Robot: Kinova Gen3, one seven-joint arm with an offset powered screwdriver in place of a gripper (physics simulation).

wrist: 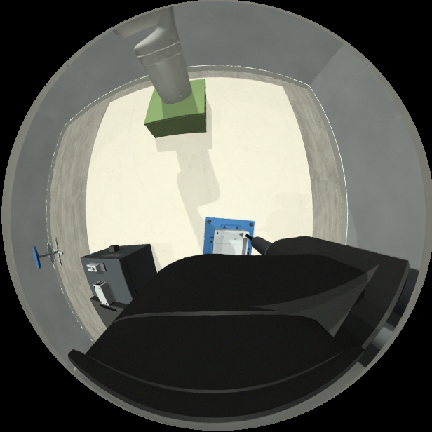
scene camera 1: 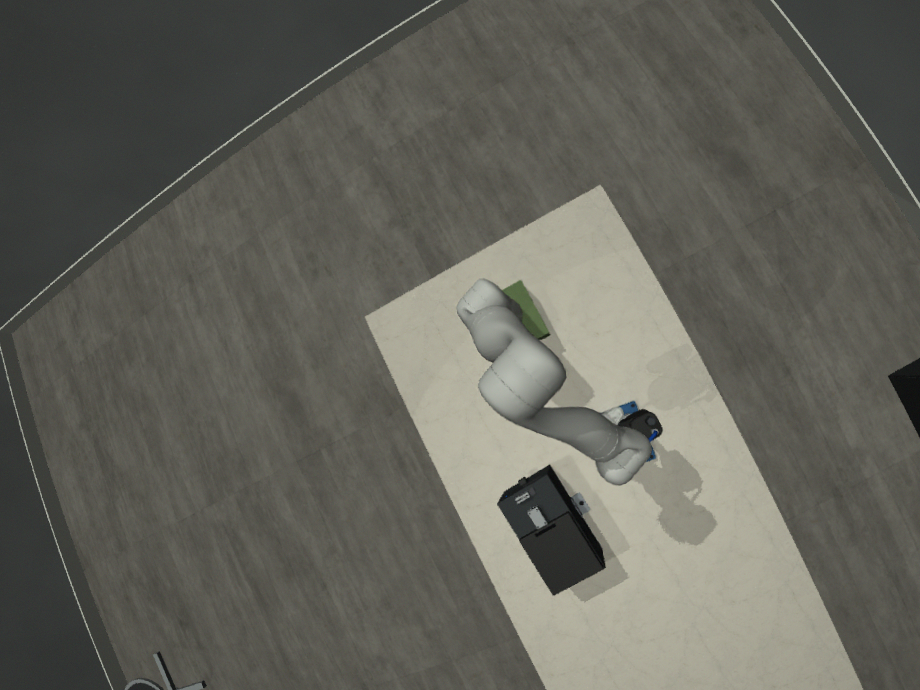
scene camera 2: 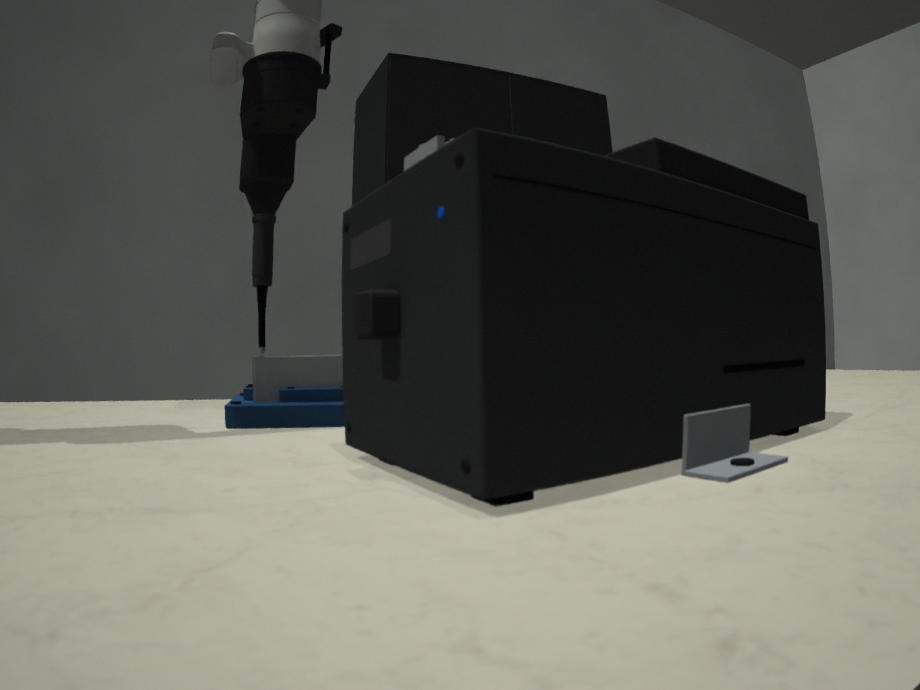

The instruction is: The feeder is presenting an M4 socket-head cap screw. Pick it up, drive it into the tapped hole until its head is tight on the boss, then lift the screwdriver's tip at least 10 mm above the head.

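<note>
My screwdriver [scene camera 2: 261, 344] [wrist: 247, 236] points straight down over a corner of the pale housing [scene camera 2: 304, 371] [wrist: 222, 244]. A tiny light piece, the screw [scene camera 2: 261, 349], shows at the tip of its black bit, at the level of the housing's top edge. The tapped hole and how deep the screw sits cannot be made out. The housing sits in a blue fixture [scene camera 1: 629, 407] [scene camera 2: 286, 415] [wrist: 207, 240]. In the overhead view the arm hides the tip. The black feeder [scene camera 1: 561, 553] [scene camera 2: 631, 319] [wrist: 120, 275] stands apart from the tool; no screw is discernible at its outlet.
A green block [scene camera 1: 527, 308] [wrist: 192, 105] stands by the arm's base. A small grey angle bracket [scene camera 1: 581, 503] [scene camera 2: 717, 438] is beside the feeder. The pale table [scene camera 1: 713, 594] carries all of these. A black object [scene camera 1: 908, 393] stands at the right edge of the overhead view.
</note>
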